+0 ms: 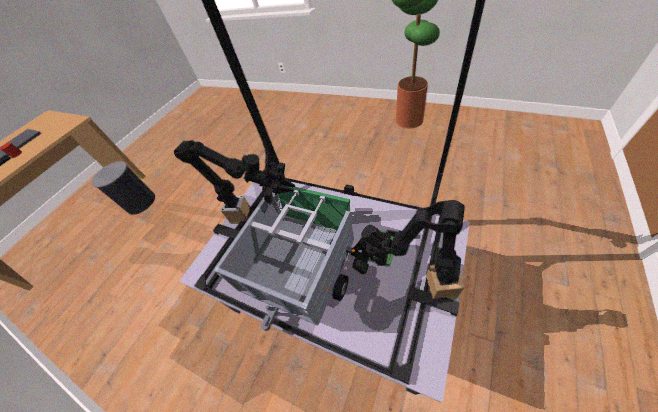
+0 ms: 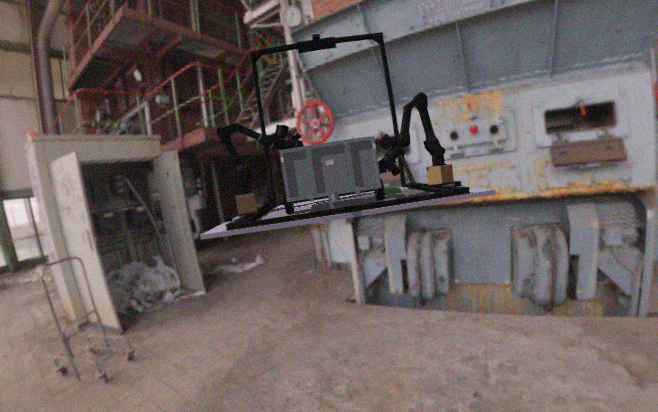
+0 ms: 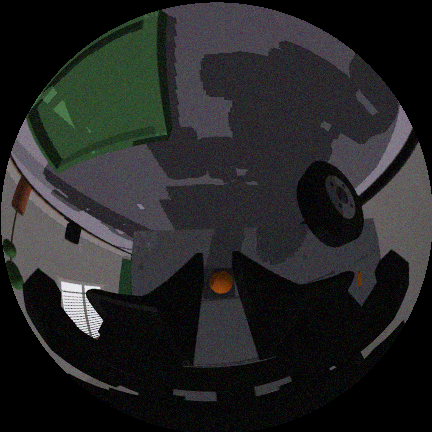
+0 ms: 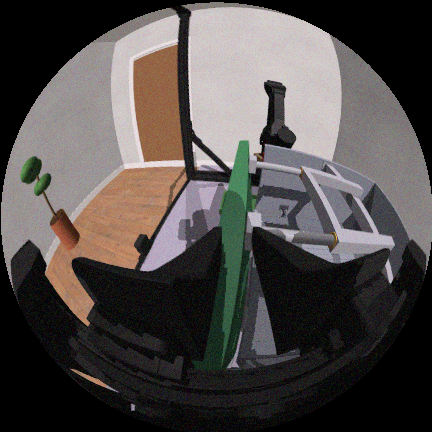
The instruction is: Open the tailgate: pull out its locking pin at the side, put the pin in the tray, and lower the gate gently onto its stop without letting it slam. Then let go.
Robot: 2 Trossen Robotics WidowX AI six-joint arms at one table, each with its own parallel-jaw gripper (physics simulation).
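Places are measured from the left arm's base along level axes (x left, y down, z back), in millimetres.
Pixels of known places: left gripper, fingertip midpoint: (image 1: 351, 252) (image 3: 217, 257); right gripper, fingertip midpoint: (image 1: 294, 188) (image 4: 236, 233); left arm's base, origin of the base link: (image 1: 446, 276) (image 2: 438, 165); right arm's base, origin of the base link: (image 1: 232, 203) (image 2: 244, 194).
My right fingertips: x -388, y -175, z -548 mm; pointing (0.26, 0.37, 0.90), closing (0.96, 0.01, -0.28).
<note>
For each thing: its top centre in the pictures, then the offset to it from my right fingertips. "*": a spot on its surface instead. Level surfaces: height alone.
- grey trailer, middle of its top: (image 4: 381, 210) (image 3: 270, 340) (image 1: 281, 240) (image 2: 326, 145) dx +251, dy +1, dz -39 mm
- table, its level: dy +291 mm
- locking pin, middle of its top: (image 3: 216, 290) dx +220, dy +167, dz +183 mm
- green tray, middle of its top: (image 3: 68, 112) (image 4: 242, 201) (image 1: 381, 245) (image 2: 387, 189) dx +174, dy +269, dz +344 mm
- trailer wheel, middle of its top: (image 3: 346, 243) (image 1: 339, 282) dx +360, dy +187, dz +144 mm
- hitch, surface spot: (image 1: 268, 319) * dx +472, dy +205, dz -140 mm
A grey trailer (image 1: 258, 261) (image 2: 331, 167) stands on the table (image 1: 368, 339). Its green tailgate (image 1: 327, 210) (image 4: 233, 217) stands nearly upright at the far end. My right gripper (image 1: 276, 185) (image 2: 286, 141) (image 4: 236, 233) is shut on the tailgate's top edge at its left corner. My left gripper (image 1: 357, 251) (image 2: 386, 157) (image 3: 217, 257) is shut on the locking pin (image 3: 221, 281), whose orange end shows between the fingers at the trailer's side wall. The green tray (image 1: 389, 258) (image 3: 109, 92) (image 2: 393, 190) lies on the table beside the trailer, partly under my left arm.
A trailer wheel (image 1: 340, 286) (image 3: 328, 203) sits just in front of my left gripper. A white ladder frame (image 1: 295, 221) (image 4: 334, 201) lies across the trailer bed. A hitch (image 1: 268, 319) sticks out at the front. Black frame posts (image 1: 246, 94) rise behind each arm.
</note>
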